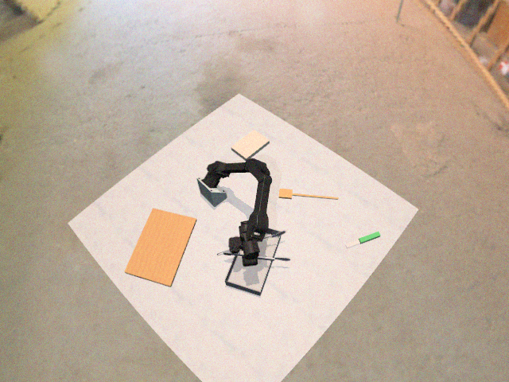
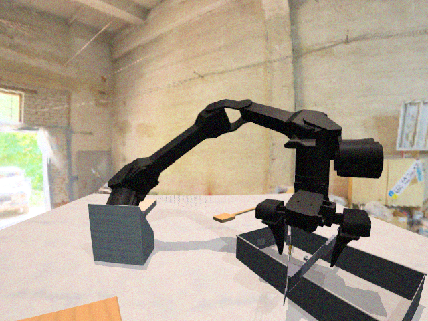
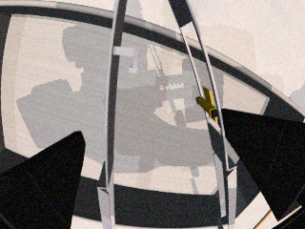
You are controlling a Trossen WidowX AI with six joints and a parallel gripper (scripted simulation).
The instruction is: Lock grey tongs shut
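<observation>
Now: the roasting tin 3 cm ahead of my gripper tip and 2 cm below it. Also, from my gripper tip: green-handled tool 34 cm ahead, 41 cm to the left, 4 cm below; then wooden board 34 cm behind, 25 cm to the right, 4 cm below; then pale flat block 46 cm behind, 48 cm to the left, 4 cm below.
</observation>
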